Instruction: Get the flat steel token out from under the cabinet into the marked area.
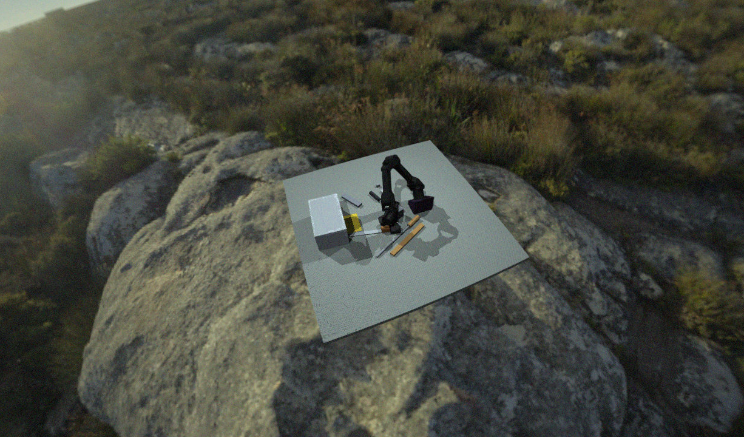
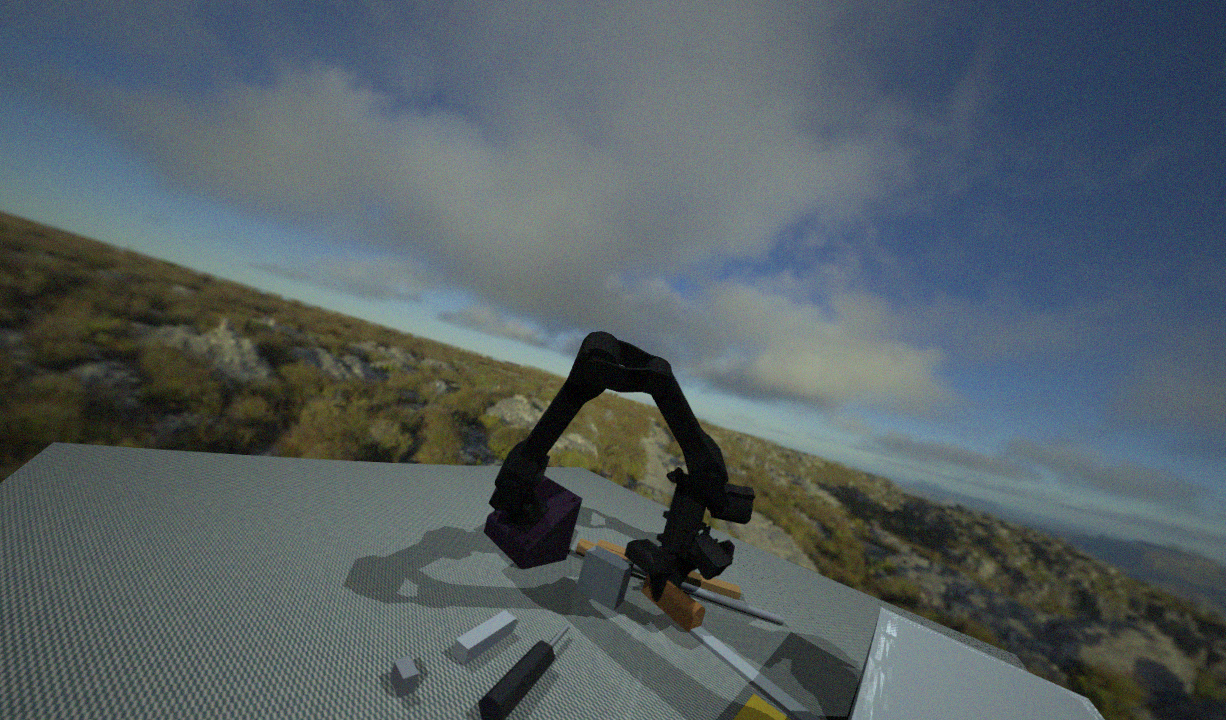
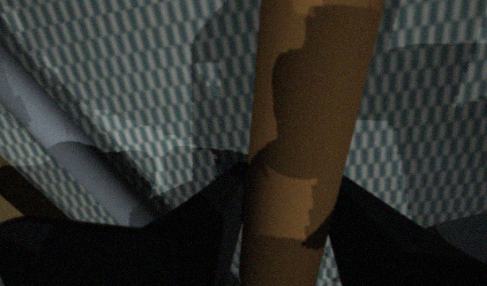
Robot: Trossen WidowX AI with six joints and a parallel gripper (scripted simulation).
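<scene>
Right now the wooden stick is 110 mm to the left of my gripper tip and 50 mm behind it. The rest, counted from my gripper tip: grey bar: 300 mm to the right, 90 mm behind; grey block: 80 mm to the right, 70 mm behind, 30 mm above; small grey cube: 400 mm to the right, 80 mm behind.
</scene>
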